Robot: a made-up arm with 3 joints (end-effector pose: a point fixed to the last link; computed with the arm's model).
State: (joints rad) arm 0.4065 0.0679 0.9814
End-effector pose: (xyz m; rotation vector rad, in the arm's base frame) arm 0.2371 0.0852 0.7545 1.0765 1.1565 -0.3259
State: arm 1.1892 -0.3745 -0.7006
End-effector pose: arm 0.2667 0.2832 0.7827 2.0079 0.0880 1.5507
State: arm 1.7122 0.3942 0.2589
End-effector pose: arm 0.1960 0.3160 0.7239 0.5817 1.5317 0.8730
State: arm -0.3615 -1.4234 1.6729
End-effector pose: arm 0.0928 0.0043 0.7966 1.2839 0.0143 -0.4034
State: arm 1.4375 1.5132 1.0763
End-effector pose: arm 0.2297 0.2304 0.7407 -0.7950 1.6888 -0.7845
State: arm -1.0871 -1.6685 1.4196
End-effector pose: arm -0.0221 0.0322 0.7953 1.0297 -0.8184 -0.6856
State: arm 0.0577 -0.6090 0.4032
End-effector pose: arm 0.2206 0.0403 0.7753 1.5022 -0.0793 0.2588
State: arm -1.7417 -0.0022 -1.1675
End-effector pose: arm -0.0964 0.0195 0.7639 0.1434 -1.8121 -0.5090
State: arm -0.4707 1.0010 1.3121
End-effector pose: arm 0.0916 -0.0028 0.7470 1.2805 1.8459 -1.7070
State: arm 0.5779 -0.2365 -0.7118
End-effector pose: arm 0.2949 0.1530 0.7709 1.7902 -0.3770 1.0503
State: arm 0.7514 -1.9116 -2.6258
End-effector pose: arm 0.1917 0.0783 0.8332 0.1580 1.3402 -0.5905
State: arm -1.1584 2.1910 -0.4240
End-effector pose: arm -0.0468 0.1013 0.7227 1.9340 0.6041 -2.2100
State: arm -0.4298 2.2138 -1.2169
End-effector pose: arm 0.0354 0.0369 0.6957 1.4394 0.3320 -1.2958
